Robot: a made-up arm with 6 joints.
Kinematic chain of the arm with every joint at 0, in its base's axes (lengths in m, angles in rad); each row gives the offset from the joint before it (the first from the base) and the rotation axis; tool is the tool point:
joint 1: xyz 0 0 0.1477 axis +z
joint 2: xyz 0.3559 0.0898 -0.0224 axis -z
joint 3: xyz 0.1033 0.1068 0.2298 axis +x
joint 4: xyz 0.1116 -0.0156 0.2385 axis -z
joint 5: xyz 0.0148 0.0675 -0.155 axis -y
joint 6: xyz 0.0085 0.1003 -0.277 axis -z
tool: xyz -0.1 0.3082 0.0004
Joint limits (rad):
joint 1: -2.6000..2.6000
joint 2: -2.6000..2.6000
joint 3: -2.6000..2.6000
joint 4: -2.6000..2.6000
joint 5: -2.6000..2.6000
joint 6: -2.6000..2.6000
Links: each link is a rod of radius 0.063 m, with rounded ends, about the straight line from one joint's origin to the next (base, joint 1, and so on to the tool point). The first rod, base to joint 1, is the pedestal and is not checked.
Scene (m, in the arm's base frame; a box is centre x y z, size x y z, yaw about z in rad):
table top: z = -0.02
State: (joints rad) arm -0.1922 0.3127 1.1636 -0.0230 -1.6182 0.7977
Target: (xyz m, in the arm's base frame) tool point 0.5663 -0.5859 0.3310
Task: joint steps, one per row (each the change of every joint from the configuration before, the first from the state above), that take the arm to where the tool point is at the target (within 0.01 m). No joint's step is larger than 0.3 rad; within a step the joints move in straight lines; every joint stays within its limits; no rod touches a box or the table.
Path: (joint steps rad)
1: -0.2941 0.1291 -0.1134 -0.0359 0.0626 0.1500
2: -0.2942 0.1290 -0.1134 -0.0360 0.0626 0.1499
3: -0.2941 0.1291 -0.1134 -0.0359 0.0627 0.1500
4: -0.2942 0.1291 -0.1134 -0.0359 0.0626 0.1500

